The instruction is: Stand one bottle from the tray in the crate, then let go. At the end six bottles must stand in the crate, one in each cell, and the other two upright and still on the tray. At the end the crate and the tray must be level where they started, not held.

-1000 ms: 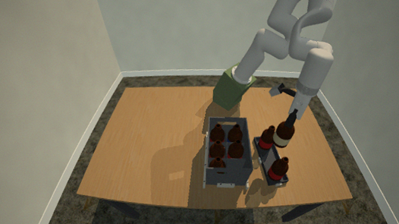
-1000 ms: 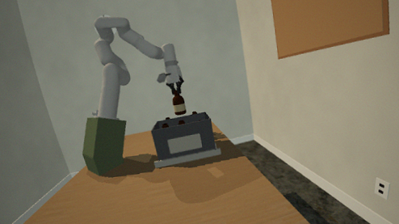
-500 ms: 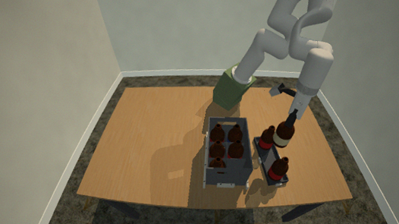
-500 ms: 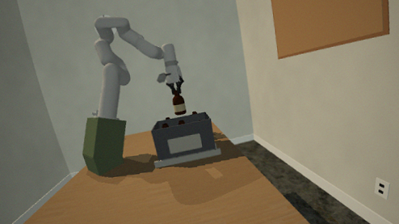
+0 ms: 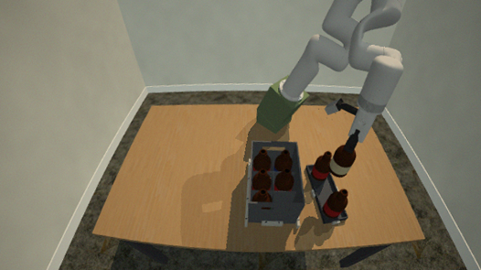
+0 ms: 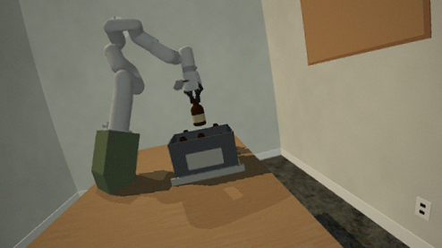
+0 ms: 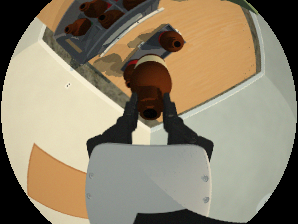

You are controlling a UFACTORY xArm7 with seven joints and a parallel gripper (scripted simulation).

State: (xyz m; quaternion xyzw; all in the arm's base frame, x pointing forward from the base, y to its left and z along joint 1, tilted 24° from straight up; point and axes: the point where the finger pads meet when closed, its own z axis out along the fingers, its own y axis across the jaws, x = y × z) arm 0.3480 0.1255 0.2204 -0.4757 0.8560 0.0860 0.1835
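Right now my hand is 7 cm above the bottle. Also, from my hand: grey crate (24 cm below, 23 cm to the right, 3 cm ahead); then narrow tray (31 cm below).
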